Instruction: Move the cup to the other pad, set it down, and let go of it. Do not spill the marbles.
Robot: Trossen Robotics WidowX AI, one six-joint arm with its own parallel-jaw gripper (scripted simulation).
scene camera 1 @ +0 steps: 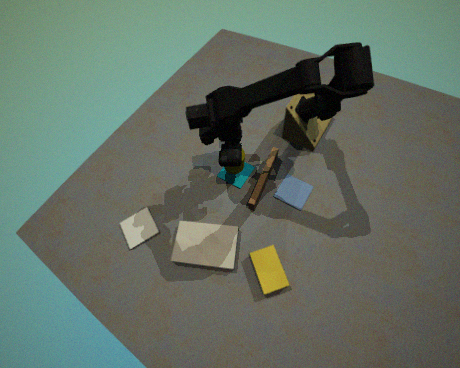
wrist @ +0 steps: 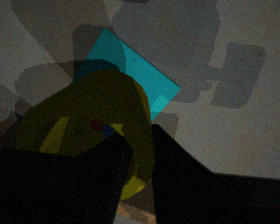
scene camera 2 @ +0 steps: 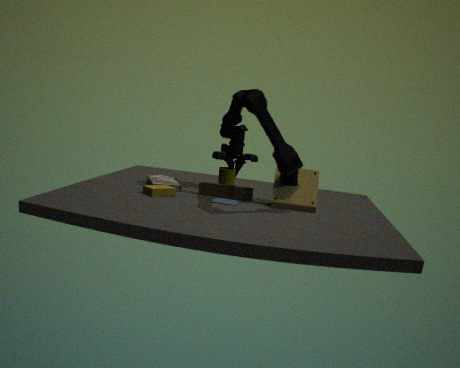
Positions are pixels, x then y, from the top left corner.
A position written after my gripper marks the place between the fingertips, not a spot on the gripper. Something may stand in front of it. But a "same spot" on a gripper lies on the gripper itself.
Labels:
my gripper: scene camera 1; wrist; scene camera 2 233, 177
same spot on my gripper: (wrist: 93, 180) = (scene camera 1: 223, 144)

